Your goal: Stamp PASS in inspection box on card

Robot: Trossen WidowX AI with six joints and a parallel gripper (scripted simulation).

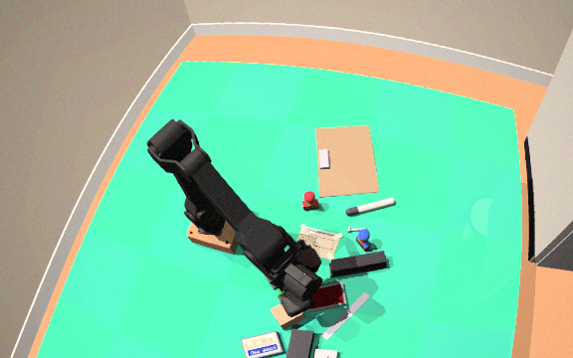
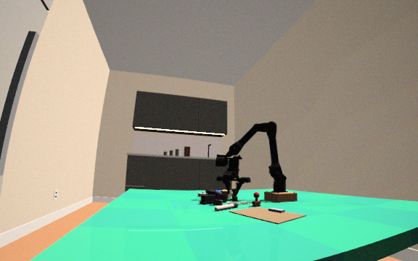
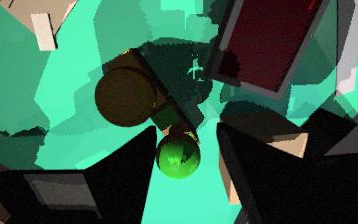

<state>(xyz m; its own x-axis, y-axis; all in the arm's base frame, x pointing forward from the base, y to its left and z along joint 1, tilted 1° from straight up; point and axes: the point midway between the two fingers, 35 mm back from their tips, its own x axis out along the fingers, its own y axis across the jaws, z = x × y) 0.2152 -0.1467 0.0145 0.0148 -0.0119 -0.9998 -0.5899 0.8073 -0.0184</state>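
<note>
The green-knobbed stamp lies 10 mm below my gripper tip and 10 mm behind it. Also, from my gripper tip: yellow-knobbed stamp (40 mm to the left, 10 mm below, 10 mm ahead); then red ink pad (90 mm ahead, 20 mm below, 10 mm to the right); then cream card (140 mm to the left, 50 mm ahead, 30 mm below).
</note>
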